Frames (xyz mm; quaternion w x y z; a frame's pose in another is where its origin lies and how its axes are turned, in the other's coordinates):
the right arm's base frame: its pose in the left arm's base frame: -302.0 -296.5 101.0 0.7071 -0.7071 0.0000 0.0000
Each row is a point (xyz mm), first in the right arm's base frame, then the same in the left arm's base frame.
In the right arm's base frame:
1: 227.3 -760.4 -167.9
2: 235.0 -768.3 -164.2
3: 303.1 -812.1 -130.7
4: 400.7 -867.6 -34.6
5: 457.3 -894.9 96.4
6: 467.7 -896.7 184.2
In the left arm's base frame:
1: -74.7 -464.4 861.4
2: -67.0 -460.7 869.3
3: 1.1 -427.2 913.1
4: 98.7 -331.1 968.6
5: 155.3 -200.1 995.9
6: 165.7 -112.3 997.7

